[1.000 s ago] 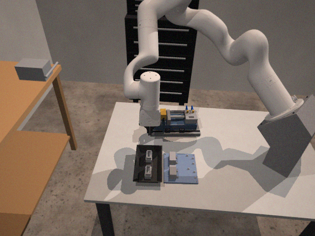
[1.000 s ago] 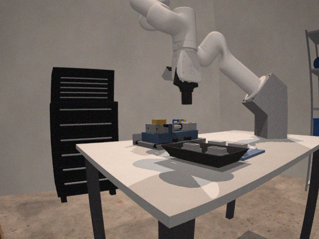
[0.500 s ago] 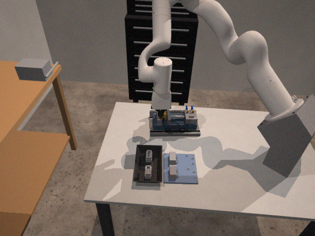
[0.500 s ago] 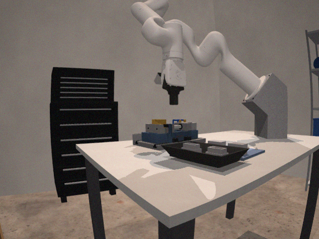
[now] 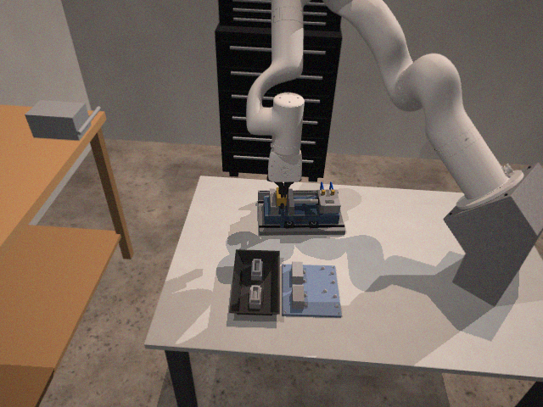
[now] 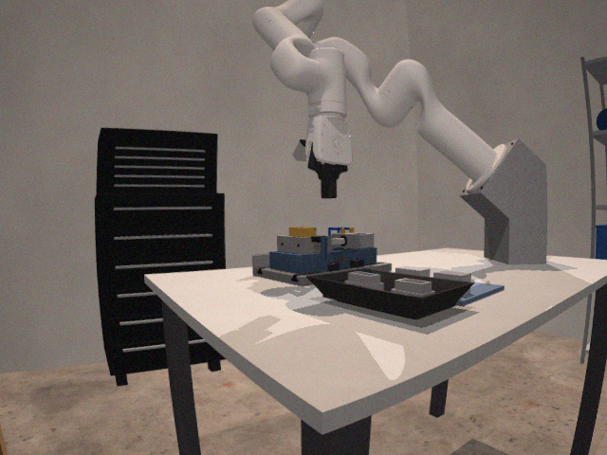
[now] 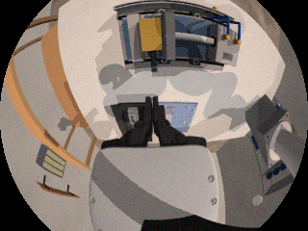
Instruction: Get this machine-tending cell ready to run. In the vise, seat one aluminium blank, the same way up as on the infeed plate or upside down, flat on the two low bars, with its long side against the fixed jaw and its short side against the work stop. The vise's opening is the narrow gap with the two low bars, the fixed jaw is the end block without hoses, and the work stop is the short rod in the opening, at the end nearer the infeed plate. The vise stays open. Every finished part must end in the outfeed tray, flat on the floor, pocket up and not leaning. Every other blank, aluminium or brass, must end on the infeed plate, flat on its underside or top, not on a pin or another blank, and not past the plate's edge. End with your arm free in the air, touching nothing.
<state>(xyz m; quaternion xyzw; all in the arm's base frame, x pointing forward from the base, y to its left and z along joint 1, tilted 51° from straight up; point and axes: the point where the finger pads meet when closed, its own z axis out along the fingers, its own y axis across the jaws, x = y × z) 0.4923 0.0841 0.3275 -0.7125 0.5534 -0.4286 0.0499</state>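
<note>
Now: the brass blank 90 mm to the right of my hand and 100 mm below it. Also, from my hand: blue vise: 70 mm behind, 90 mm to the right, 160 mm below; aluminium blank: 40 mm behind, 190 mm to the left, 170 mm below; fixed jaw: 30 mm ahead, 90 mm to the right, 120 mm below.
</note>
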